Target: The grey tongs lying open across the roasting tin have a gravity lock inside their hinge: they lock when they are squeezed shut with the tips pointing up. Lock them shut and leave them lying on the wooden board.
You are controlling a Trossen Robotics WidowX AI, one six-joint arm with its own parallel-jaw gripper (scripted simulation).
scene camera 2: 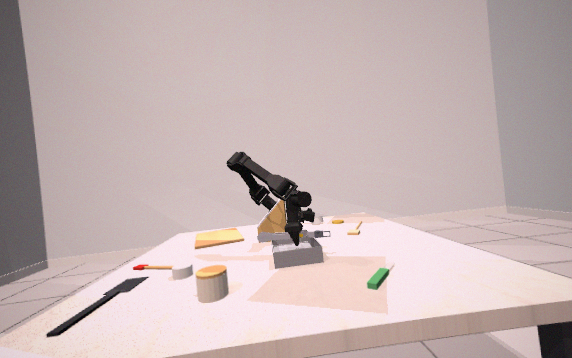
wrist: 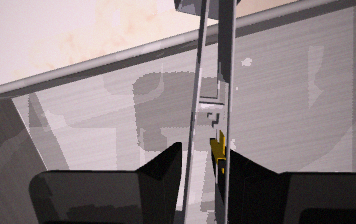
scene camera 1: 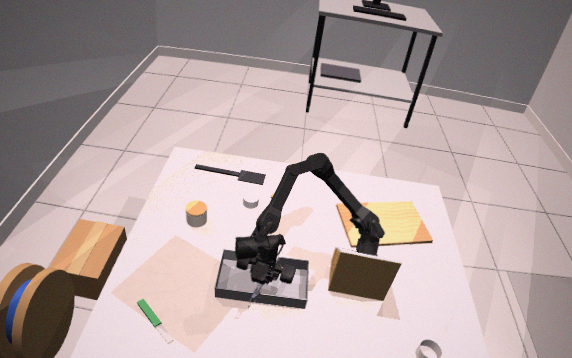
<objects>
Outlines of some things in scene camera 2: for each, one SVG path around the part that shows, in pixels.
A black spatula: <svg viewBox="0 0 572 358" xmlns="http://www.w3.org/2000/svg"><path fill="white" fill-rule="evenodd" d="M149 276L128 278L119 283L118 286L104 293L103 295L105 296L92 303L91 306L49 331L47 338L59 336L119 293L129 293L138 284L148 279Z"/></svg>
</objects>
